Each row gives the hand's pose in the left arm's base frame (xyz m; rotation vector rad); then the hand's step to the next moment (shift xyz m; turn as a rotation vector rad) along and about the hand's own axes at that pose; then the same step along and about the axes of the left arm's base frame.
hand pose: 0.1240 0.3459 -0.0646 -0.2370 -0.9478 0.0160
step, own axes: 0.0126 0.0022 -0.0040 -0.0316 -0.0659 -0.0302
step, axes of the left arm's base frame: 0.0108 0.0028 0.0074 -0.0001 -0.0737 -0.0285
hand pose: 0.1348 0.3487 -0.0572 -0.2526 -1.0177 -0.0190
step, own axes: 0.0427 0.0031 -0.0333 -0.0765 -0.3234 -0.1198
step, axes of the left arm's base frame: 0.0509 0.0001 0.0188 0.0172 -0.3478 -0.0596
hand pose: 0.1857 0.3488 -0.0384 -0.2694 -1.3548 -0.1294
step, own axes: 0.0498 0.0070 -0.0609 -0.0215 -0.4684 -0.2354
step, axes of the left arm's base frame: 0.0699 -0.0063 0.0362 0.1024 -0.5145 -0.0110
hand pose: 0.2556 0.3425 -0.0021 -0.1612 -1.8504 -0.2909
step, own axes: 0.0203 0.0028 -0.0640 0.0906 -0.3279 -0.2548
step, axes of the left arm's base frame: 0.0536 -0.0160 0.0372 0.1233 -0.3893 0.1177
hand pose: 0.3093 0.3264 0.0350 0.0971 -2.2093 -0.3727
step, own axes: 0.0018 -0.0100 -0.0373 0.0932 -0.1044 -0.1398
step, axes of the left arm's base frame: 0.0275 -0.0185 0.0199 0.0453 -0.1504 0.1203
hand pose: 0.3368 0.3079 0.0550 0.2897 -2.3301 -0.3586
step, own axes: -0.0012 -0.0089 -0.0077 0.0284 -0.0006 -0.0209
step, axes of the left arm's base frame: 0.0072 -0.0093 0.0014 -0.0048 -0.0129 0.0325
